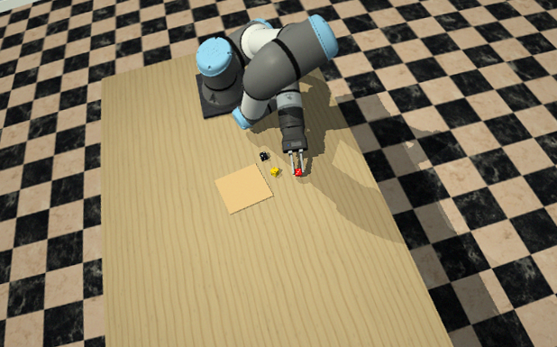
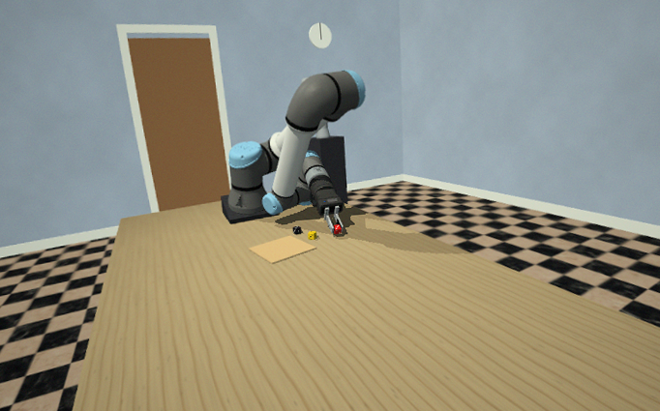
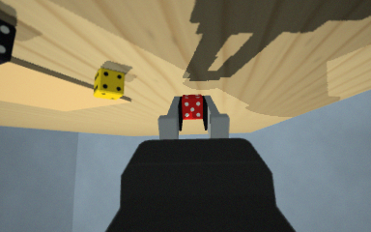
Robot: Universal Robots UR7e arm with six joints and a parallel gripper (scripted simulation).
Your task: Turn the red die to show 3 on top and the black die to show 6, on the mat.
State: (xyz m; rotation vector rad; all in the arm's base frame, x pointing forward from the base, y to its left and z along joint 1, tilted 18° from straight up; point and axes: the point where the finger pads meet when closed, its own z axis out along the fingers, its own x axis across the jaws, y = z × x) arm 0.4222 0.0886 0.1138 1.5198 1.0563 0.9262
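Now: hand 4 cm past the yellow die, 6 cm to the left of it and 2 cm above it. Also, from my hand: black die (11 cm behind, 7 cm to the right, 2 cm below); then red die (1 cm ahead, 1 cm below); then tan mat (3 cm behind, 17 cm to the right, 3 cm below).
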